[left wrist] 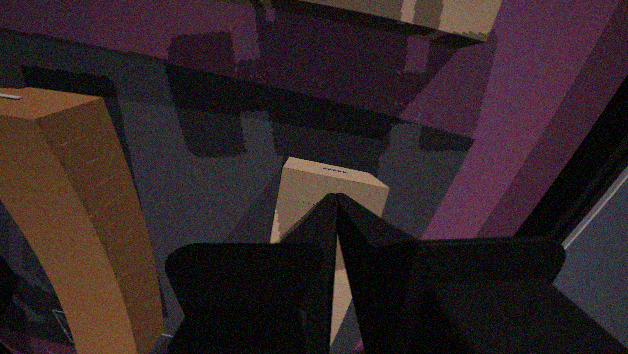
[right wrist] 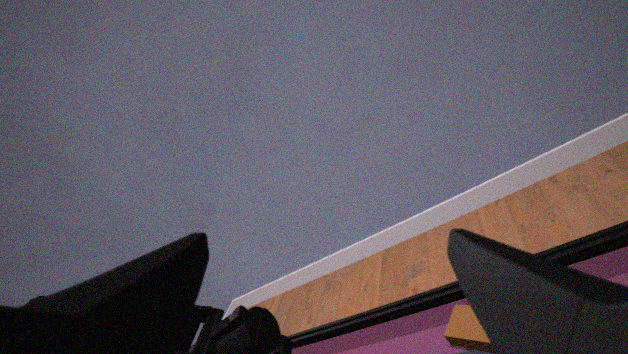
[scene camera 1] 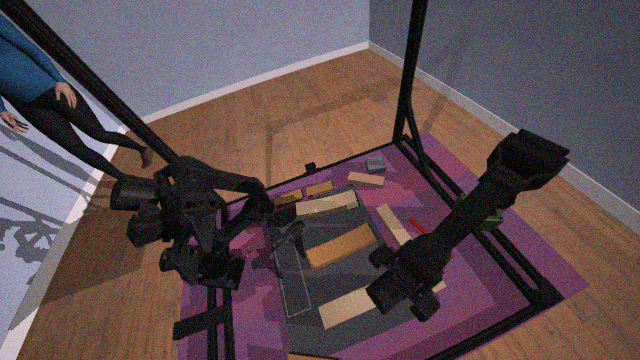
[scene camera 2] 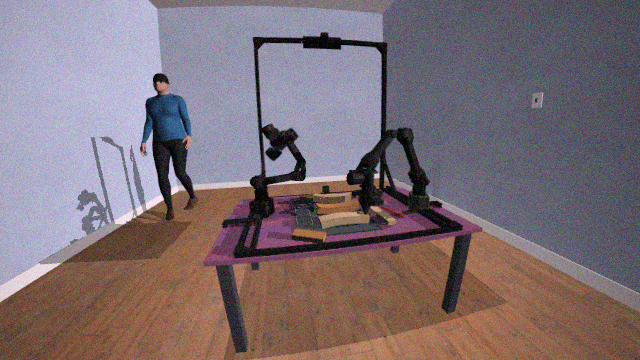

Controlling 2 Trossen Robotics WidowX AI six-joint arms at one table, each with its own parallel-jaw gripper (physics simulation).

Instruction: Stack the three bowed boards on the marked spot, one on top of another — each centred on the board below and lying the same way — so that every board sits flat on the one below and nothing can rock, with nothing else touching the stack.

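Frame: origin at the left arm's base, x ahead, y left, z up, level; millimetres.
Where they show: left gripper, fingertip midpoint: (left wrist: 335, 201) (scene camera 2: 365, 214); right gripper, fingertip midpoint: (right wrist: 328, 243) (scene camera 1: 200, 269) (scene camera 2: 288, 145); left arm's base, origin of the base link: (scene camera 2: 418, 194); right arm's base, origin of the base link: (scene camera 1: 215, 268) (scene camera 2: 261, 200).
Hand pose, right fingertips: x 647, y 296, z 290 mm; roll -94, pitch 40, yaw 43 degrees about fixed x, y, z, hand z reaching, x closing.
Note:
Things, the pixels of their centre, and the offset from my right fingertips. "pt": a spot on its surface instead. Level surfaces: height alone.
- dark mat, its level: 377 mm down
- marked spot, surface spot: (scene camera 1: 299, 312) pt 37 mm left, 84 mm back, 376 mm down
- straight pale plank, body centre: (scene camera 1: 406, 243) (scene camera 2: 377, 211) 195 mm right, 417 mm back, 372 mm down
- red stick, body centre: (scene camera 1: 430, 236) (scene camera 2: 392, 211) 225 mm right, 501 mm back, 380 mm down
- pale block, body centre: (scene camera 1: 365, 179) 460 mm right, 288 mm back, 369 mm down
- grey block, body centre: (scene camera 1: 375, 165) 536 mm right, 330 mm back, 365 mm down
- orange block, body centre: (right wrist: 499, 329) (scene camera 2: 308, 235) 161 mm left, 145 mm back, 367 mm down
Three bowed boards lie apart on the dark mat (scene camera 1: 327, 282): a pale one (scene camera 1: 325, 203) (scene camera 2: 332, 198) at the back, an orange one (scene camera 1: 345, 244) (scene camera 2: 337, 206) (left wrist: 100, 200) in the middle, and a pale one (scene camera 1: 345, 308) (scene camera 2: 345, 219) (left wrist: 320, 182) in front, arched up in its middle. The marked spot (scene camera 1: 299, 312) is a thin pale outline left of them, with no board on it. My left gripper (left wrist: 335, 201) is shut and empty, in front of the front pale board in the left wrist view; its own arm hides its fingertips in scene camera 1. My right gripper (right wrist: 328, 243) is open and empty, raised high at the left.
A straight pale plank (scene camera 1: 392, 225) (scene camera 2: 382, 216) (left wrist: 465, 15) and a red stick (scene camera 1: 418, 226) (scene camera 2: 393, 212) lie right of the mat. Two orange blocks (scene camera 1: 320, 189) (scene camera 1: 288, 198), a pale block (scene camera 1: 366, 179) and a grey block (scene camera 1: 375, 165) lie behind it. Another orange block (scene camera 2: 309, 235) (right wrist: 465, 325) lies in front.

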